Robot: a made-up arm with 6 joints.
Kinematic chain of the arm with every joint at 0, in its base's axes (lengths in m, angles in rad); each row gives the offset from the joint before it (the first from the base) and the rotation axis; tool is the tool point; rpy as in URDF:
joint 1: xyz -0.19 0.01 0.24 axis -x
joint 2: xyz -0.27 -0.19 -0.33 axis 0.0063 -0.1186 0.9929
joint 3: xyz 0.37 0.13 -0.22 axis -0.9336 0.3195 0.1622
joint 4: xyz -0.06 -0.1 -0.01 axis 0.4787 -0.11 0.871
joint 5: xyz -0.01 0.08 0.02 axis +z
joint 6: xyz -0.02 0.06 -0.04 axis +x
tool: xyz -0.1 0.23 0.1 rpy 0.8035 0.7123 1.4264
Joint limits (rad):
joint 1: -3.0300..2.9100
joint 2: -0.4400..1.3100
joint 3: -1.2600..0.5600
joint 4: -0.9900..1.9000
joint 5: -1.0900..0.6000
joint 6: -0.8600..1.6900
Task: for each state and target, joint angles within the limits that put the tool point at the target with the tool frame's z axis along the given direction. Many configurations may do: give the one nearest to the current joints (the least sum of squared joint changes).
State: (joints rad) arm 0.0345 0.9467 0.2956 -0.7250 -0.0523 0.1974
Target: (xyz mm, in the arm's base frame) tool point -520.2 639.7 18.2 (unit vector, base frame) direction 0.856 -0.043 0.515
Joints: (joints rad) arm -0.3898 1.3078 -0.5872 -0.9846 -0.4933 0.1501
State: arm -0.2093 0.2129 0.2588 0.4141 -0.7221 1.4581
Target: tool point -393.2 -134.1 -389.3 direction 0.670 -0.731 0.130
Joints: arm -0.3292 -0.3107 -0.6418 0.9056 -0.1832 1.3955
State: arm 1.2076 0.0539 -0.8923 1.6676 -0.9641 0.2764
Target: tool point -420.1 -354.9 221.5 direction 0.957 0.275 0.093
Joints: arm 1.2777 0.9152 -1.1733 0.9589 -1.0424 0.2392
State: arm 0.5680 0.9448 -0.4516 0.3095 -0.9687 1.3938
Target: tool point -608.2 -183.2 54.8 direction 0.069 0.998 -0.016
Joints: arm 0.6695 1.3100 0.2438 0.9900 -0.6045 0.5618
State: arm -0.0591 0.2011 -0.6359 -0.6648 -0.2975 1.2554
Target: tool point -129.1 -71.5 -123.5 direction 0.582 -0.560 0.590
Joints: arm 0.1957 -0.1420 -0.3077 -0.8304 0.3713 1.1168
